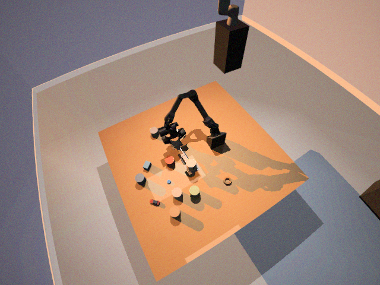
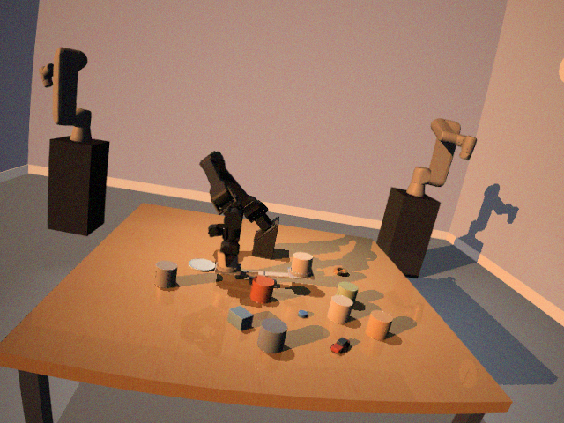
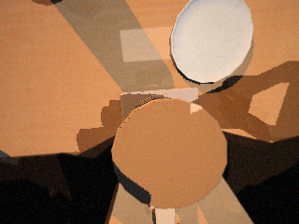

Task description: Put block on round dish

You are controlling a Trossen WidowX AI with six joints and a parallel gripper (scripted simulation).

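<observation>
Right now the round dish is 90 mm to the right of my gripper tip, 70 mm behind it and 60 mm below it. Also, from my gripper tip: small balance (140 mm to the left, 20 mm below); pale green block (10 mm below); red cylinder (110 mm to the left, 110 mm ahead, 20 mm below).
</observation>
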